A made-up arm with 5 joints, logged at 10 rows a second.
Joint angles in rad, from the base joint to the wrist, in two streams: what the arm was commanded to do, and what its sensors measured. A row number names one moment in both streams.
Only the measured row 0 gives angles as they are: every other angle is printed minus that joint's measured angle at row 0.
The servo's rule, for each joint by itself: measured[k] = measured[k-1] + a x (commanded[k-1-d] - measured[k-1]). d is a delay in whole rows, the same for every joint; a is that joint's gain. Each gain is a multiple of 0.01, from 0.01 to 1. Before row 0 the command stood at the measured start. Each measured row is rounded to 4 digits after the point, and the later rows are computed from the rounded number. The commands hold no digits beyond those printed.
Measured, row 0: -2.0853, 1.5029, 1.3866, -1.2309, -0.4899
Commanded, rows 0 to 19: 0.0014, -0.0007, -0.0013, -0.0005, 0.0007; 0.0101, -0.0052, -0.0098, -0.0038, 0.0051; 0.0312, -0.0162, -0.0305, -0.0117, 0.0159; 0.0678, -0.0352, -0.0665, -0.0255, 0.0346; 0.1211, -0.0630, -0.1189, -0.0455, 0.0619; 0.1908, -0.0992, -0.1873, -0.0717, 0.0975; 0.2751, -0.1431, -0.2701, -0.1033, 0.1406; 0.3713, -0.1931, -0.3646, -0.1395, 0.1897; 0.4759, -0.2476, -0.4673, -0.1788, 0.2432; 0.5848, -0.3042, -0.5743, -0.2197, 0.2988; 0.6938, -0.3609, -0.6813, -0.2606, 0.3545; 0.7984, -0.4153, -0.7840, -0.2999, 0.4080; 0.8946, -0.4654, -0.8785, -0.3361, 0.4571; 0.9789, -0.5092, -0.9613, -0.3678, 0.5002; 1.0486, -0.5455, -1.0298, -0.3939, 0.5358; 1.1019, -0.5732, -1.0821, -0.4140, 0.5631; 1.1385, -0.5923, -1.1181, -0.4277, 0.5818; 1.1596, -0.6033, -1.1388, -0.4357, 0.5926; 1.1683, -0.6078, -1.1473, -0.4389, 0.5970; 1.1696, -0.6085, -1.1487, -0.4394, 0.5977
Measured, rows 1 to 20: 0.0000, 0.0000, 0.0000, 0.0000, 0.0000; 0.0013, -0.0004, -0.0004, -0.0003, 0.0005; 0.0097, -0.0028, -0.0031, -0.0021, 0.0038; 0.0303, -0.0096, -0.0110, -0.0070, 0.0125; 0.0663, -0.0227, -0.0271, -0.0164, 0.0284; 0.1189, -0.0433, -0.0537, -0.0312, 0.0525; 0.1879, -0.0718, -0.0924, -0.0519, 0.0849; 0.2716, -0.1082, -0.1439, -0.0781, 0.1250; 0.3673, -0.1515, -0.2079, -0.1094, 0.1716; 0.4716, -0.2005, -0.2831, -0.1448, 0.2232; 0.5803, -0.2534, -0.3675, -0.1830, 0.2776; 0.6893, -0.3082, -0.4585, -0.2226, 0.3330; 0.7940, -0.3628, -0.5529, -0.2620, 0.3870; 0.8906, -0.4151, -0.6473, -0.2998, 0.4375; 0.9754, -0.4631, -0.7384, -0.3345, 0.4826; 1.0457, -0.5051, -0.8229, -0.3648, 0.5209; 1.0997, -0.5398, -0.8981, -0.3899, 0.5513; 1.1369, -0.5666, -0.9619, -0.4092, 0.5733; 1.1587, -0.5853, -1.0132, -0.4227, 0.5872; 1.1679, -0.5968, -1.0521, -0.4310, 0.5943
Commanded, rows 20 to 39: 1.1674, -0.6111, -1.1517, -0.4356, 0.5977; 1.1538, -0.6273, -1.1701, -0.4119, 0.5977; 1.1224, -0.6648, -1.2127, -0.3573, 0.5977; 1.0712, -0.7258, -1.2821, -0.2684, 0.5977; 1.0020, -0.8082, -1.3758, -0.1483, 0.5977; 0.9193, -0.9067, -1.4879, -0.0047, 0.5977; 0.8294, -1.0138, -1.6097, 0.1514, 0.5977; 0.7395, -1.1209, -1.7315, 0.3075, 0.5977; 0.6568, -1.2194, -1.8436, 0.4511, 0.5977; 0.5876, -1.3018, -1.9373, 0.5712, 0.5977; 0.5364, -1.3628, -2.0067, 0.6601, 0.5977; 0.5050, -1.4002, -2.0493, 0.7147, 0.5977; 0.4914, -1.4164, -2.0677, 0.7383, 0.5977; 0.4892, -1.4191, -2.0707, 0.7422, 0.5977; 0.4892, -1.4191, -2.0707, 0.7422, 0.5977; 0.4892, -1.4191, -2.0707, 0.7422, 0.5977; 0.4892, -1.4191, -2.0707, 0.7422, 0.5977; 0.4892, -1.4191, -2.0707, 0.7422, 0.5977; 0.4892, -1.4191, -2.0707, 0.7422, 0.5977; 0.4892, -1.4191, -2.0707, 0.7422, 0.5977
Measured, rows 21 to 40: 1.1695, -0.6028, -1.0801, -0.4353, 0.5967; 1.1675, -0.6070, -1.1009, -0.4355, 0.5974; 1.1543, -0.6174, -1.1210, -0.4235, 0.5976; 1.1237, -0.6416, -1.1476, -0.3897, 0.5977; 1.0733, -0.6845, -1.1866, -0.3278, 0.5977; 1.0049, -0.7476, -1.2415, -0.2363, 0.5977; 0.9227, -0.8287, -1.3130, -0.1182, 0.5977; 0.8331, -0.9231, -1.3990, 0.0193, 0.5977; 0.7432, -1.0240, -1.4954, 0.1663, 0.5977; 0.6603, -1.1237, -1.5964, 0.3115, 0.5977; 0.5905, -1.2145, -1.6953, 0.4439, 0.5977; 0.5386, -1.2901, -1.7856, 0.5542, 0.5977; 0.5063, -1.3463, -1.8621, 0.6361, 0.5977; 0.4920, -1.3821, -1.9217, 0.6882, 0.5977; 0.4893, -1.4010, -1.9649, 0.7157, 0.5977; 0.4892, -1.4102, -1.9956, 0.7292, 0.5977; 0.4892, -1.4147, -2.0174, 0.7358, 0.5977; 0.4892, -1.4169, -2.0329, 0.7391, 0.5977; 0.4892, -1.4180, -2.0439, 0.7407, 0.5977; 0.4892, -1.4186, -2.0517, 0.7415, 0.5977
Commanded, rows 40 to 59: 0.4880, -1.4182, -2.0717, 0.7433, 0.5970; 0.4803, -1.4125, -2.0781, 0.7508, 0.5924; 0.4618, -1.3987, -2.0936, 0.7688, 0.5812; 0.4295, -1.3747, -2.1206, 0.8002, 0.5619; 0.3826, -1.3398, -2.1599, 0.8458, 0.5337; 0.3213, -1.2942, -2.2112, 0.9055, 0.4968; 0.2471, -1.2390, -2.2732, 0.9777, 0.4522; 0.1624, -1.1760, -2.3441, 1.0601, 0.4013; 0.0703, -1.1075, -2.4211, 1.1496, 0.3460; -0.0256, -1.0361, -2.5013, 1.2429, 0.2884; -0.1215, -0.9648, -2.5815, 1.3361, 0.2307; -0.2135, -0.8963, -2.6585, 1.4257, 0.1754; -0.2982, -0.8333, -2.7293, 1.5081, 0.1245; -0.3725, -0.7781, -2.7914, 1.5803, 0.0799; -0.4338, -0.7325, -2.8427, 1.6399, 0.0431; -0.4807, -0.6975, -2.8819, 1.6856, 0.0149; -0.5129, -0.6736, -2.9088, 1.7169, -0.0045; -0.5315, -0.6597, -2.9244, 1.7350, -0.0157; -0.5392, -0.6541, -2.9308, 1.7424, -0.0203; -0.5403, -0.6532, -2.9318, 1.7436, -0.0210
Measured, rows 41 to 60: 0.4892, -1.4189, -2.0572, 0.7419, 0.5977; 0.4880, -1.4185, -2.0614, 0.7426, 0.5972; 0.4806, -1.4154, -2.0662, 0.7468, 0.5937; 0.4626, -1.4069, -2.0741, 0.7580, 0.5847; 0.4308, -1.3905, -2.0876, 0.7795, 0.5683; 0.3845, -1.3646, -2.1086, 0.8133, 0.5434; 0.3238, -1.3287, -2.1384, 0.8603, 0.5098; 0.2502, -1.2830, -2.1775, 0.9202, 0.4683; 0.1659, -1.2284, -2.2258, 0.9915, 0.4201; 0.0741, -1.1667, -2.2824, 1.0721, 0.3667; -0.0216, -1.1001, -2.3459, 1.1592, 0.3103; -0.1175, -1.0311, -2.4142, 1.2494, 0.2530; -0.2097, -0.9624, -2.4850, 1.3393, 0.1971; -0.2947, -0.8966, -2.5558, 1.4254, 0.1448; -0.3694, -0.8362, -2.6241, 1.5044, 0.0981; -0.4312, -0.7833, -2.6875, 1.5735, 0.0585; -0.4787, -0.7395, -2.7439, 1.6307, 0.0271; -0.5115, -0.7059, -2.7917, 1.6747, 0.0043; -0.5307, -0.6823, -2.8302, 1.7055, -0.0101; -0.5389, -0.6679, -2.8594, 1.7243, -0.0174
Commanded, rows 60 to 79: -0.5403, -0.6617, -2.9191, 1.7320, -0.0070; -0.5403, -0.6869, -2.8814, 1.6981, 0.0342; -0.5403, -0.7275, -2.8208, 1.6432, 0.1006; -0.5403, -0.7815, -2.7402, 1.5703, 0.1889; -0.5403, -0.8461, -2.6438, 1.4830, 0.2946; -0.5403, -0.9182, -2.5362, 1.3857, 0.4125; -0.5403, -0.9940, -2.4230, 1.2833, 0.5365; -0.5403, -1.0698, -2.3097, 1.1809, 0.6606; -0.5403, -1.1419, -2.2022, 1.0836, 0.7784; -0.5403, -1.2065, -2.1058, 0.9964, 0.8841; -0.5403, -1.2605, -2.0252, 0.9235, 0.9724; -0.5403, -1.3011, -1.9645, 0.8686, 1.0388; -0.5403, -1.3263, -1.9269, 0.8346, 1.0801; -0.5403, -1.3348, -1.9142, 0.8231, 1.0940; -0.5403, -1.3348, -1.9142, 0.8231, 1.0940; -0.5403, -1.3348, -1.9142, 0.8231, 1.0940; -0.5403, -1.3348, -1.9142, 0.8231, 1.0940; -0.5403, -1.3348, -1.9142, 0.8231, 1.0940; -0.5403, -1.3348, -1.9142, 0.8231, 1.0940; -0.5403, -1.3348, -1.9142, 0.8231, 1.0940
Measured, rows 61 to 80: -0.5402, -0.6604, -2.8804, 1.7341, -0.0200; -0.5403, -0.6611, -2.8916, 1.7330, -0.0106; -0.5403, -0.6743, -2.8886, 1.7152, 0.0217; -0.5403, -0.7014, -2.8689, 1.6785, 0.0785; -0.5403, -0.7423, -2.8316, 1.6233, 0.1580; -0.5403, -0.7952, -2.7771, 1.5517, 0.2564; -0.5403, -0.8579, -2.7072, 1.4670, 0.3688; -0.5403, -0.9273, -2.6248, 1.3733, 0.4895; -0.5403, -1.0000, -2.5334, 1.2752, 0.6127; -0.5403, -1.0724, -2.4374, 1.1775, 0.7320; -0.5403, -1.1408, -2.3412, 1.0851, 0.8415; -0.5403, -1.2018, -2.2496, 1.0027, 0.9357; -0.5403, -1.2524, -2.1669, 0.9343, 1.0099; -0.5403, -1.2901, -2.0973, 0.8835, 1.0604; -0.5403, -1.3129, -2.0442, 0.8527, 1.0846; -0.5403, -1.3241, -2.0065, 0.8376, 1.0914; -0.5403, -1.3296, -1.9797, 0.8302, 1.0933; -0.5403, -1.3323, -1.9607, 0.8266, 1.0938; -0.5403, -1.3336, -1.9472, 0.8248, 1.0939; -0.5403, -1.3342, -1.9376, 0.8239, 1.0940
